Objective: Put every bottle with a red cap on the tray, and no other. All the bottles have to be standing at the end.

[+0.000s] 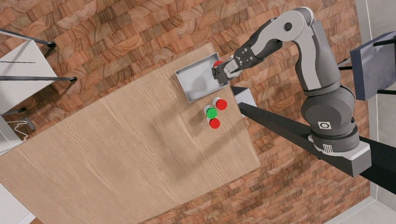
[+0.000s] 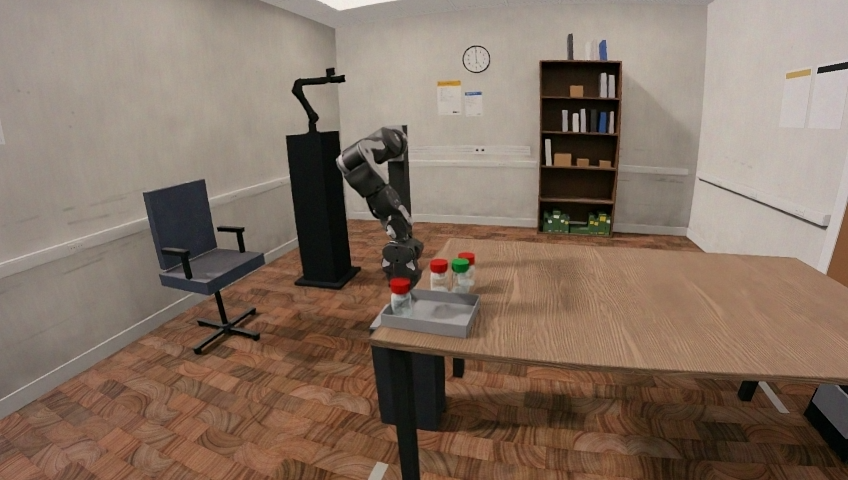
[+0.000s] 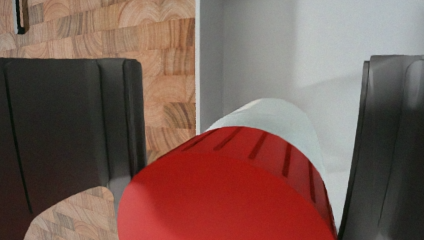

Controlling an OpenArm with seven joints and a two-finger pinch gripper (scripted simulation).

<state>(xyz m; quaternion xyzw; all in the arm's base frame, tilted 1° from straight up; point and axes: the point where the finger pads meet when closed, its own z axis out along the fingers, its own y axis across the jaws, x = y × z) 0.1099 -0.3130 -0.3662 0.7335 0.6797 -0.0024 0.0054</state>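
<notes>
Right now my hand is 8 cm short of the grey tray, 8 cm above it and 1 cm to the left of it. Also, from my hand: green-capped bottle 17 cm to the left, 14 cm ahead, 5 cm below.
</notes>
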